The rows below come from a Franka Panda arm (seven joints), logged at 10 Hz.
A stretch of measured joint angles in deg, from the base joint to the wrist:
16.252, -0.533, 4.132, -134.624, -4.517, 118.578, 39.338
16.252, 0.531, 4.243, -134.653, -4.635, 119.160, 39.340
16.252, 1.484, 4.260, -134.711, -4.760, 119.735, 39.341
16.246, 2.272, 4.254, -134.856, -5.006, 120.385, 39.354
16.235, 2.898, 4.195, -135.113, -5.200, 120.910, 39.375
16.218, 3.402, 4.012, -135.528, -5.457, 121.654, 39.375
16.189, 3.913, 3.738, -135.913, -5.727, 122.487, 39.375
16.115, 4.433, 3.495, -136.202, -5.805, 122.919, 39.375
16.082, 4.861, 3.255, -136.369, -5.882, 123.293, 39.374
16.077, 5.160, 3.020, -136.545, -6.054, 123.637, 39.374
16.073, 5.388, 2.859, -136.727, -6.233, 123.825, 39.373
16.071, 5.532, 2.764, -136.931, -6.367, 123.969, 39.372
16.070, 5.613, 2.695, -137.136, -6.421, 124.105, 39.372
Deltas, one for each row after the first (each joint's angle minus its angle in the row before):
0.000, 1.064, 0.111, -0.029, -0.118, 0.582, 0.002
0.000, 0.953, 0.017, -0.058, -0.125, 0.575, 0.001
-0.006, 0.788, -0.006, -0.145, -0.246, 0.650, 0.013
-0.011, 0.626, -0.059, -0.257, -0.194, 0.525, 0.021
-0.017, 0.504, -0.183, -0.415, -0.257, 0.744, 0.000
-0.029, 0.511, -0.274, -0.385, -0.270, 0.833, 0.000
-0.074, 0.520, -0.243, -0.289, -0.078, 0.432, 0.000
-0.033, 0.428, -0.240, -0.167, -0.077, 0.374, -0.001
-0.005, 0.299, -0.235, -0.176, -0.172, 0.344, 0.000
-0.004, 0.228, -0.161, -0.182, -0.179, 0.188, -0.001
-0.002, 0.144, -0.095, -0.204, -0.134, 0.144, -0.001
-0.001, 0.081, -0.069, -0.205, -0.054, 0.136, 0.000

